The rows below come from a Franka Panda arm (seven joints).
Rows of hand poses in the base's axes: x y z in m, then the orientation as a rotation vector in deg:
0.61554, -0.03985, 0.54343, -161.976, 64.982, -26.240
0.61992, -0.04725, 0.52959, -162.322, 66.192, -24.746
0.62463, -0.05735, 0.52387, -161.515, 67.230, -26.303
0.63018, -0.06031, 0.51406, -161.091, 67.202, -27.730
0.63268, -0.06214, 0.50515, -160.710, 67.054, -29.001
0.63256, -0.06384, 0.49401, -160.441, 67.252, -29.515
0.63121, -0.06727, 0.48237, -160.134, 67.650, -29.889
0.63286, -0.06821, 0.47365, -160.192, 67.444, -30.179
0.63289, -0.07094, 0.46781, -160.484, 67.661, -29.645
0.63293, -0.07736, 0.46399, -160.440, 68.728, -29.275
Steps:
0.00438, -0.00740, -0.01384, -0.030, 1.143, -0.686
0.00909, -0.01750, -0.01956, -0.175, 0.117, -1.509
0.01464, -0.02046, -0.02937, -0.348, -0.837, -1.597
0.01714, -0.02229, -0.03828, -0.479, -1.706, -1.598
0.01702, -0.02399, -0.04942, -0.502, -2.066, -1.779
0.01567, -0.02742, -0.06106, -0.490, -2.334, -2.088
0.01732, -0.02836, -0.06978, -0.601, -2.497, -1.960
0.01735, -0.03109, -0.07562, -0.689, -2.050, -2.044
0.01739, -0.03751, -0.07944, -0.775, -1.698, -2.723

